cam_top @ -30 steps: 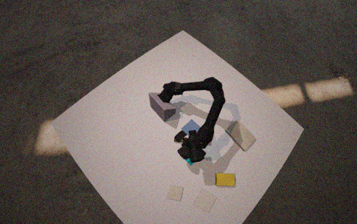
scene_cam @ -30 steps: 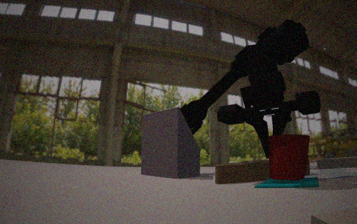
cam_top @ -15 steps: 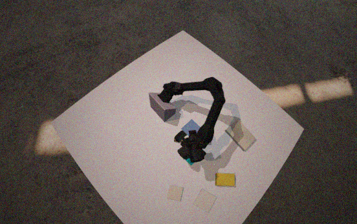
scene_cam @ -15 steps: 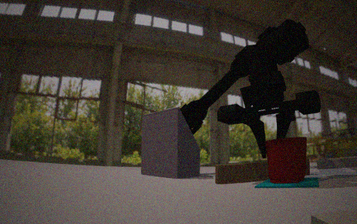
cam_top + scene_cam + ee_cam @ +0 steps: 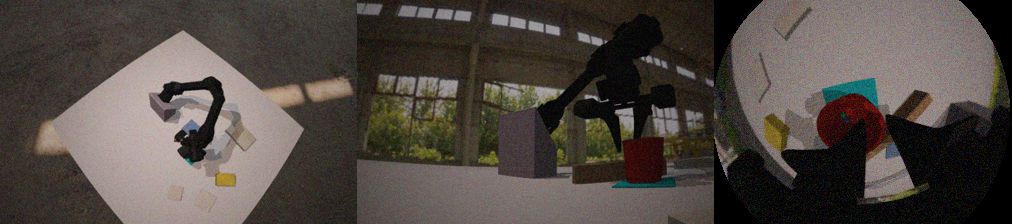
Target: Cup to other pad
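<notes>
My gripper tip is 30 mm short of the red cup and 20 mm above it. The rest, counted from my gripper tip: teal pad: 30 mm ahead, 60 mm below; then brown bar: 30 mm behind, 60 mm to the left, 50 mm below; then blue pad: 90 mm behind, 110 mm to the left, 60 mm below.
</notes>
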